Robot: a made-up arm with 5 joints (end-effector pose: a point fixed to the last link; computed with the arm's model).
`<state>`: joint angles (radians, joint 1 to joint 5).
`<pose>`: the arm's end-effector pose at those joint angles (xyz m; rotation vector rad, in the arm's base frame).
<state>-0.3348 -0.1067 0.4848 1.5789 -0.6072</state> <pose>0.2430 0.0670 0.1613 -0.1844 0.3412 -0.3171</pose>
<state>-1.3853 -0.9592 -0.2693 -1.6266 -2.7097</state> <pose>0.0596 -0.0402 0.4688 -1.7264 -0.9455 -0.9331</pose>
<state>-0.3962 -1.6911 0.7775 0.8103 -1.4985</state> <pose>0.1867 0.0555 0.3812 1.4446 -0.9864 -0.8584</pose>
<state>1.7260 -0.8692 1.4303 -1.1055 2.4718</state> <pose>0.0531 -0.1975 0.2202 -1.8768 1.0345 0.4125</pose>
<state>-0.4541 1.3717 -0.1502 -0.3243 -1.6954</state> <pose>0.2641 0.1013 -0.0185 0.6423 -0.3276 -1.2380</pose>
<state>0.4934 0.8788 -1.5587 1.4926 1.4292</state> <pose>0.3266 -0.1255 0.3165 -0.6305 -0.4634 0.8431</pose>
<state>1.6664 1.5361 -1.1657 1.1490 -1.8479</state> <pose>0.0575 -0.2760 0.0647 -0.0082 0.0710 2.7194</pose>
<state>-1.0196 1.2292 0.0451 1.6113 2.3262</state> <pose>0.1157 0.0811 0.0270 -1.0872 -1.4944 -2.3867</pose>
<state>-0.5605 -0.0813 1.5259 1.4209 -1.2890</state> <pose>0.0673 0.0046 0.0867 -1.0761 0.7710 -0.6634</pose>
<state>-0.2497 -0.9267 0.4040 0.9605 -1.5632</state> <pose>0.2625 0.0562 0.3414 0.9758 -0.7265 -1.2043</pose>
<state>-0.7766 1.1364 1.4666 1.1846 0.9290</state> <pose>-0.0125 -0.0749 0.1696 0.1231 2.3707 0.8719</pose>
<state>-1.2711 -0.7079 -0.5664 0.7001 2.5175</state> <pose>0.0956 0.0929 0.5007 1.4299 2.0952 -1.3188</pose>
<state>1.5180 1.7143 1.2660 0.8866 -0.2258</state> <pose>0.0764 0.1427 0.1946 1.4416 2.0118 -0.8696</pose>
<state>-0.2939 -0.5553 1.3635 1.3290 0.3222</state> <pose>0.1619 0.0348 0.0969 -0.0058 0.5739 0.5520</pose>
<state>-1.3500 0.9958 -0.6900 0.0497 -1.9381</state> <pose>0.1422 0.3347 0.1641 1.2280 0.1202 -0.5554</pose>
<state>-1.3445 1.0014 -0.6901 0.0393 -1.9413</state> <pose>0.1440 0.3343 0.1630 1.2336 0.1193 -0.5623</pose>
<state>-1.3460 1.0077 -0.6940 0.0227 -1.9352</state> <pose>0.1436 0.3348 0.1631 1.2477 0.1178 -0.5537</pose>
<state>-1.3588 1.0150 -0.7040 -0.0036 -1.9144</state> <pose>0.1395 0.3366 0.1650 1.2754 0.1153 -0.5208</pose>
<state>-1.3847 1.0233 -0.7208 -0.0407 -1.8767</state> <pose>0.1311 0.3396 0.1691 1.3184 0.1113 -0.4605</pose>
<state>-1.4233 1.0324 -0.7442 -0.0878 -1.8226</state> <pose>0.1182 0.3434 0.1752 1.3763 0.1055 -0.3752</pose>
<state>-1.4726 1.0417 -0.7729 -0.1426 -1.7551</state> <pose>0.1014 0.3470 0.1833 1.4469 0.0977 -0.2713</pose>
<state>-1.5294 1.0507 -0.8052 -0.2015 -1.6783</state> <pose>0.0818 0.3495 0.1927 1.5263 0.0877 -0.1576</pose>
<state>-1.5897 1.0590 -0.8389 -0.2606 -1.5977</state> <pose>0.0607 0.3503 0.2028 1.6097 0.0761 -0.0438</pose>
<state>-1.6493 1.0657 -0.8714 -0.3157 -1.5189</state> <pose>0.0398 0.3493 0.2128 1.6914 0.0637 0.0612</pose>
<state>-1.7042 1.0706 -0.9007 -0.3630 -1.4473</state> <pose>0.0207 0.3467 0.2220 1.7656 0.0517 0.1511</pose>
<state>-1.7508 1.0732 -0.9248 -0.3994 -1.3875</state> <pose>0.0047 0.3434 0.2298 1.8270 0.0415 0.2221</pose>
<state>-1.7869 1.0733 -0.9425 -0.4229 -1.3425</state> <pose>-0.0076 0.3402 0.2359 1.8716 0.0341 0.2736</pose>
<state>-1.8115 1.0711 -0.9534 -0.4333 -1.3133</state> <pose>-0.0158 0.3377 0.2401 1.8978 0.0303 0.3069</pose>
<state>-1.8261 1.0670 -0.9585 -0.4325 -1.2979</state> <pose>-0.0207 0.3362 0.2427 1.9078 0.0297 0.3258</pose>
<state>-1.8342 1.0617 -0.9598 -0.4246 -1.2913</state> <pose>-0.0235 0.3354 0.2442 1.9073 0.0311 0.3360</pose>
